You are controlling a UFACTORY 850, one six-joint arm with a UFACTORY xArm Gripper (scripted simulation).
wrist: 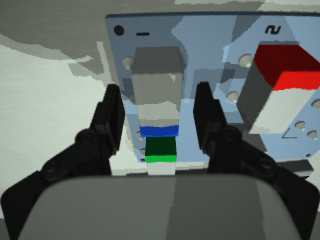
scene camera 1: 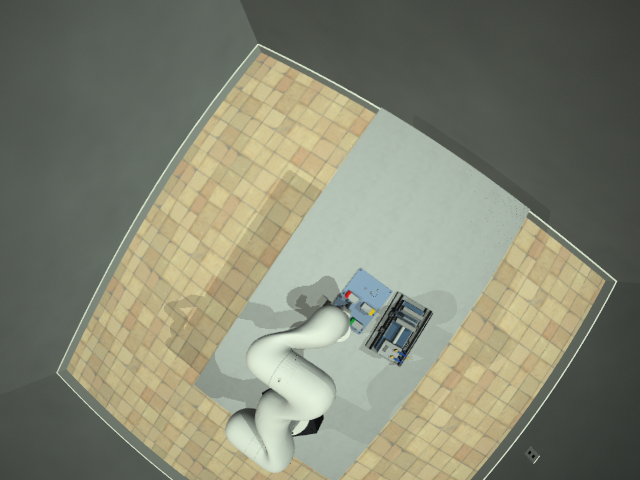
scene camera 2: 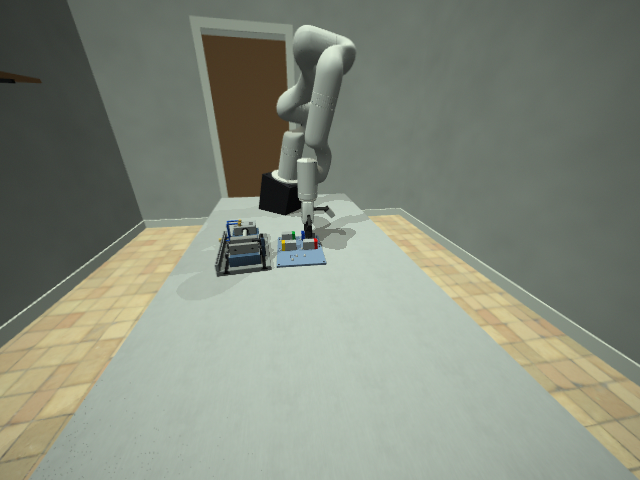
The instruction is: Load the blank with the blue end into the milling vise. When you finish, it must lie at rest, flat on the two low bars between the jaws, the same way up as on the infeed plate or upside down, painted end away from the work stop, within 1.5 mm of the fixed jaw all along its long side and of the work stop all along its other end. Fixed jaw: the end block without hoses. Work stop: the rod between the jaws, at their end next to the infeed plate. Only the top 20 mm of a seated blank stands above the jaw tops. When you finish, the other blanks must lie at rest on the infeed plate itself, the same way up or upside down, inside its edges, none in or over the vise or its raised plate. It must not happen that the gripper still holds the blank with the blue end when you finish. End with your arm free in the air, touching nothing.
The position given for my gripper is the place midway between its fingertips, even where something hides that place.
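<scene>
I see: my gripper (wrist: 158, 97); a green-ended blank (wrist: 160, 152); an infeed plate (wrist: 210, 46).
</scene>
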